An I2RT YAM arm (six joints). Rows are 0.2 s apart.
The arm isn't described. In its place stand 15 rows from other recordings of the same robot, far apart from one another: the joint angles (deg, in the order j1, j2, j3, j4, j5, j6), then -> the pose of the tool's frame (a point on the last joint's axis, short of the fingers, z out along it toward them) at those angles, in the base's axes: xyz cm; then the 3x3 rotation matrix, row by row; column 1 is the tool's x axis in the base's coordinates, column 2 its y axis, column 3 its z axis.
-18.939 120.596 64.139 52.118 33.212 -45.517 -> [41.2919 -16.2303 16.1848], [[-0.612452 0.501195 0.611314], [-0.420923 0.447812 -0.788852], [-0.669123 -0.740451 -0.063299]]
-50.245 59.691 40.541 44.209 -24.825 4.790 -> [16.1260 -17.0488 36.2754], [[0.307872 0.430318 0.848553], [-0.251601 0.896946 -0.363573], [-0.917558 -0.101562 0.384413]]
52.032 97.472 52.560 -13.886 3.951 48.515 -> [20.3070 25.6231 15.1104], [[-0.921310 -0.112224 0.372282], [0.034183 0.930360 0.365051], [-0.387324 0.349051 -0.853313]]
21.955 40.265 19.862 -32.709 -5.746 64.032 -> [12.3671 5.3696 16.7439], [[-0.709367 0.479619 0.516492], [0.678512 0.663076 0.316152], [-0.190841 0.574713 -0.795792]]
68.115 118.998 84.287 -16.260 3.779 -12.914 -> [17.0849 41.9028 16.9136], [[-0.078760 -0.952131 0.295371], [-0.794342 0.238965 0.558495], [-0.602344 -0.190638 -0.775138]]
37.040 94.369 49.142 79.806 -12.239 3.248 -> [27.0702 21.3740 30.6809], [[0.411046 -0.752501 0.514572], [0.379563 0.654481 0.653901], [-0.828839 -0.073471 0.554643]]
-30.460 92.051 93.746 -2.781 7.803 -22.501 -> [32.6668 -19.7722 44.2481], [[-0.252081 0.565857 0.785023], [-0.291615 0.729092 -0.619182], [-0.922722 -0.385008 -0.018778]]
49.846 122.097 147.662 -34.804 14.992 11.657 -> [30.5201 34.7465 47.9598], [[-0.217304 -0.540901 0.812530], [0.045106 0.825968 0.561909], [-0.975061 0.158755 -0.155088]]
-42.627 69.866 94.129 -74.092 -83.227 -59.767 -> [15.5110 -9.4719 45.6992], [[0.055115 -0.682854 0.728472], [-0.189215 0.709219 0.679122], [-0.980388 -0.175268 -0.090118]]
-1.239 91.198 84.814 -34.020 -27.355 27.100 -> [35.6369 0.8655 34.1370], [[-0.727490 0.000880 0.686118], [0.420433 0.790832 0.444770], [-0.542213 0.612033 -0.575692]]
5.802 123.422 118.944 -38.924 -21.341 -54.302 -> [48.8372 6.2647 30.0903], [[-0.108794 -0.763585 0.636476], [-0.771368 0.468712 0.430465], [-0.627020 -0.444126 -0.639998]]
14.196 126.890 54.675 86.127 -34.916 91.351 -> [39.3069 12.0451 13.4492], [[-0.745003 -0.215584 0.631264], [0.657127 -0.074477 0.750092], [-0.114693 0.973641 0.197152]]
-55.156 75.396 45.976 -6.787 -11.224 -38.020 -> [16.8062 -22.9286 23.6550], [[-0.706444 0.355619 0.611941], [-0.042653 0.841644 -0.538346], [-0.706482 -0.406413 -0.579406]]
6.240 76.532 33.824 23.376 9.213 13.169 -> [28.1174 2.5010 21.2027], [[-0.310654 0.116736 0.943327], [0.192258 0.979634 -0.057915], [-0.930876 0.163371 -0.326771]]
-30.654 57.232 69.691 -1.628 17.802 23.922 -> [17.4564 -11.6111 46.7209], [[0.449358 0.614321 0.648604], [0.182469 0.647613 -0.739799], [-0.874519 0.450784 0.178915]]
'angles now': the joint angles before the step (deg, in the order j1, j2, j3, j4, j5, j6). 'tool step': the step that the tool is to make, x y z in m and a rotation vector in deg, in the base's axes. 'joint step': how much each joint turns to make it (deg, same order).
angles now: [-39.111 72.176 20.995 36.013 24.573 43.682]
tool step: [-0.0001 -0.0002 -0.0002 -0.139 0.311 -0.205]
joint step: [-0.017 0.075 0.004 0.030 0.261 -0.269]
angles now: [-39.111 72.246 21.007 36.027 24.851 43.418]
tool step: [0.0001 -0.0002 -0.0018 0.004 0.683 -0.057]
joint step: [0.001 0.403 -0.099 0.155 0.169 -0.438]
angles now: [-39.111 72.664 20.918 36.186 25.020 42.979]
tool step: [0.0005 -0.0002 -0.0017 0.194 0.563 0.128]
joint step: [0.033 0.426 0.004 -0.033 -0.036 -0.246]
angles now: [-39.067 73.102 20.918 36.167 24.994 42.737]
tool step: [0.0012 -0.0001 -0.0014 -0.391 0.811 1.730]
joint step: [-0.037 0.553 -0.135 0.877 -1.476 -1.391]
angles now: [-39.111 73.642 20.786 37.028 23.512 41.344]
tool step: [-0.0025 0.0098 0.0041 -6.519 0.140 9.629]
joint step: [0.332 -1.913 -3.341 7.939 -7.962 -7.482]
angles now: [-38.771 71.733 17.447 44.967 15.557 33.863]
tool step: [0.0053 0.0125 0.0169 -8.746 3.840 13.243]
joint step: [1.662 -4.220 0.316 -0.220 -10.372 -10.787]
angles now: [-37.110 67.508 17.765 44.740 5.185 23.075]
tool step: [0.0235 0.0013 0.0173 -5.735 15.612 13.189]
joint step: [2.270 0.006 9.172 -18.250 -8.537 -15.396]
